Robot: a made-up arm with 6 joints. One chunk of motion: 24 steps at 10 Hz.
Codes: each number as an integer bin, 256 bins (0 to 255) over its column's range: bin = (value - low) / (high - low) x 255, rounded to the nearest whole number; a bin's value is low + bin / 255 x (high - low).
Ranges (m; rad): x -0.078..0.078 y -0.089..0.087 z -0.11..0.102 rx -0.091..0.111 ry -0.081..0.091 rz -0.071..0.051
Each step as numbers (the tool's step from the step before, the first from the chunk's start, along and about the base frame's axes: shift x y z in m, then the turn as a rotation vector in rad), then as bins.
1 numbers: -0.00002 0.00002 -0.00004 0.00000 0.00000 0.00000
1 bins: 127 129 132 115 120 148
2 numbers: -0.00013 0.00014 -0.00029 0.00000 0.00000 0.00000
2 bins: 127 129 132 115 120 148
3 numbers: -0.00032 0.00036 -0.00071 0.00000 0.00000 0.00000
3 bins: 127 129 131 115 120 148
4 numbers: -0.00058 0.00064 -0.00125 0.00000 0.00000 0.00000
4 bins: 127 130 131 115 120 148
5 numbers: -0.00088 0.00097 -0.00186 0.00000 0.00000 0.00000
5 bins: 126 130 130 115 120 148
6 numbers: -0.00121 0.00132 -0.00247 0.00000 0.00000 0.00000
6 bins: 126 131 129 115 120 148
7 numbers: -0.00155 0.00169 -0.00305 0.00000 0.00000 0.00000
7 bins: 125 131 129 115 120 148
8 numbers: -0.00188 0.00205 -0.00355 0.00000 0.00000 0.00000
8 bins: 124 132 128 115 120 148
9 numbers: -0.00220 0.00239 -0.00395 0.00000 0.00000 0.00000
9 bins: 124 132 128 115 120 148
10 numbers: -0.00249 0.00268 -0.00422 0.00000 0.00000 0.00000
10 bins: 123 133 127 115 120 148
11 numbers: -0.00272 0.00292 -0.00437 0.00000 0.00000 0.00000
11 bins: 123 133 127 115 120 148
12 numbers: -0.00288 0.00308 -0.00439 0.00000 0.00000 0.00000
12 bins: 123 133 127 115 120 148
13 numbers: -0.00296 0.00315 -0.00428 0.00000 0.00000 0.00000
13 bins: 123 134 127 115 120 148
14 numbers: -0.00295 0.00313 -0.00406 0.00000 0.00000 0.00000
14 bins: 123 133 127 115 120 148
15 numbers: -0.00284 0.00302 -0.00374 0.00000 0.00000 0.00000
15 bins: 123 133 128 115 120 148
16 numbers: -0.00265 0.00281 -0.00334 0.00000 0.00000 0.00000
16 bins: 123 133 128 115 120 148
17 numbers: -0.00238 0.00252 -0.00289 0.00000 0.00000 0.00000
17 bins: 124 133 129 115 120 148
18 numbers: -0.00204 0.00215 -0.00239 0.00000 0.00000 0.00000
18 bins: 124 132 129 115 120 148
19 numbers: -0.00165 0.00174 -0.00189 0.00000 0.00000 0.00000
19 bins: 125 131 130 115 120 148
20 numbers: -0.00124 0.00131 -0.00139 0.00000 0.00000 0.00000
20 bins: 125 131 131 115 120 148
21 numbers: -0.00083 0.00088 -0.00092 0.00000 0.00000 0.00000
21 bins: 126 130 131 115 120 148
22 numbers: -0.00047 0.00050 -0.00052 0.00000 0.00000 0.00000
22 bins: 127 130 132 115 120 148
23 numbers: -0.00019 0.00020 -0.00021 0.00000 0.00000 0.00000
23 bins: 127 129 132 115 120 148
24 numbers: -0.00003 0.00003 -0.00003 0.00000 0.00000 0.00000
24 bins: 127 129 132 115 120 148
